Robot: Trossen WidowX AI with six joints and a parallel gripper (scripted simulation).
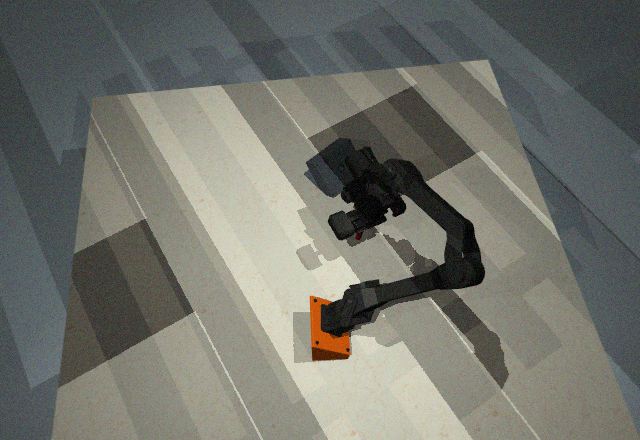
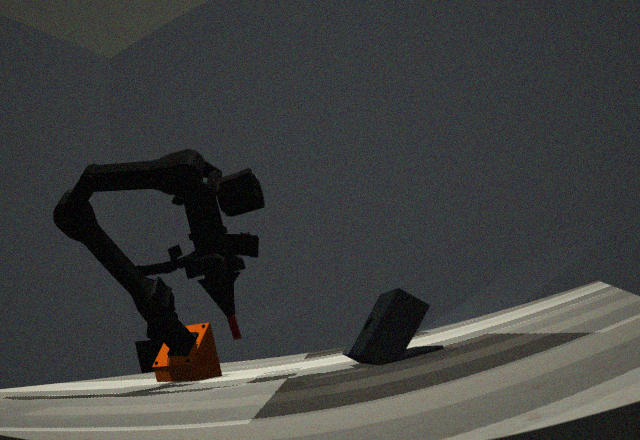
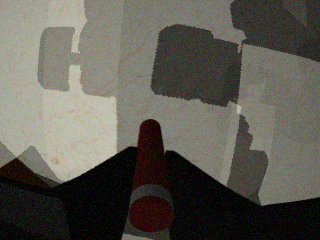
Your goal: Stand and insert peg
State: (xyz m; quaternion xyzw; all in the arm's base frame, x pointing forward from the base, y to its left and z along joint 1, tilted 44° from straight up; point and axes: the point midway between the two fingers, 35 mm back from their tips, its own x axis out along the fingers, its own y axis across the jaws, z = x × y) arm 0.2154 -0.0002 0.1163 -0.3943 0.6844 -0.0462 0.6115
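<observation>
Now: gripper tip 24 cm short of the grey sloped panel, 6 cm to the right of it and 7 cm above it. Round my gripper tip: peg (2 cm above); thin foot plate (25 cm ahead, 7 cm to the left, 11 cm below).
</observation>
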